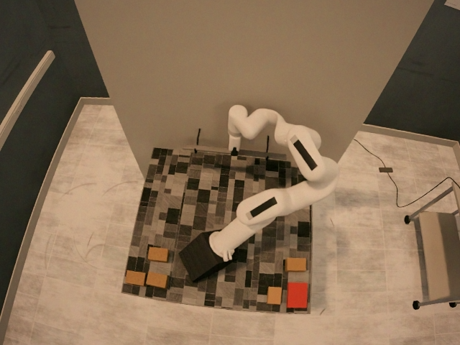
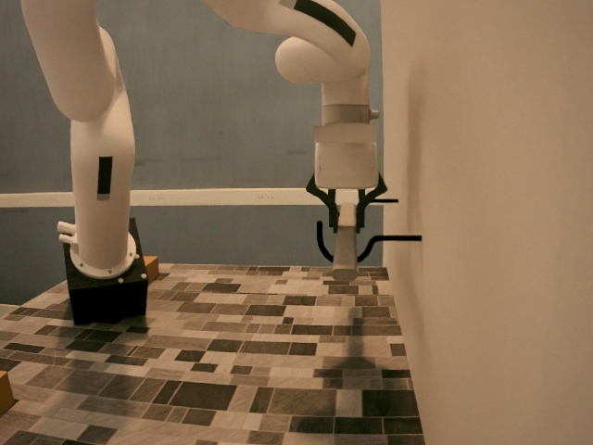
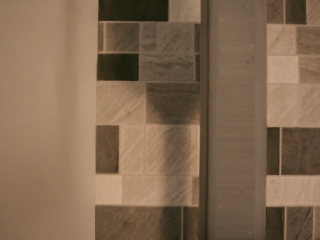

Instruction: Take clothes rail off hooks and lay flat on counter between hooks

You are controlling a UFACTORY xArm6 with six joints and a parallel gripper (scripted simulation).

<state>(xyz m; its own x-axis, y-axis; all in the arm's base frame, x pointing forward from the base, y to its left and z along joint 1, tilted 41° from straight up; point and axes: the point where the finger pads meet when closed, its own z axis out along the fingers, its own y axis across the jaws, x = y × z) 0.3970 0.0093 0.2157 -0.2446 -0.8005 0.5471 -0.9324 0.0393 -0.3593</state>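
The clothes rail lies 2 cm below my hand. Round my hand: wall (22 cm above, 12 cm ahead, 2 cm to the right); red block (70 cm behind, 20 cm below, 19 cm to the right).
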